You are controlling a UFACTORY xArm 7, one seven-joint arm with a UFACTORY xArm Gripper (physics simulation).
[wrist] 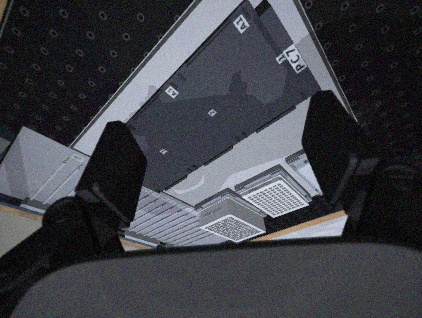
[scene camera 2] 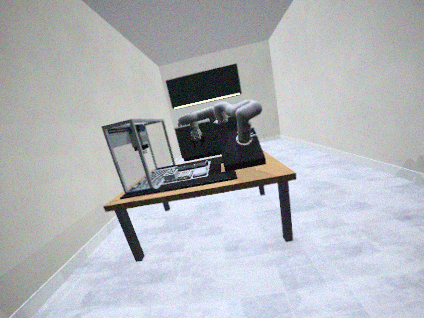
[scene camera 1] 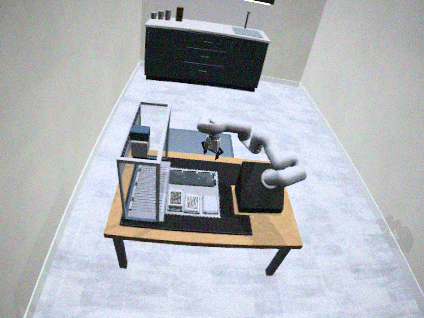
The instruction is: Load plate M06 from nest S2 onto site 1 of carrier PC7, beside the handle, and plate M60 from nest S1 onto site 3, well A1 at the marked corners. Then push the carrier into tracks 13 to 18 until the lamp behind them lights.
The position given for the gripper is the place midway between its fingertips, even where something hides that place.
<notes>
The gripper (wrist: 217, 130) is open, holding nothing. Also in view: a dark carrier plate (wrist: 248, 74).
</notes>
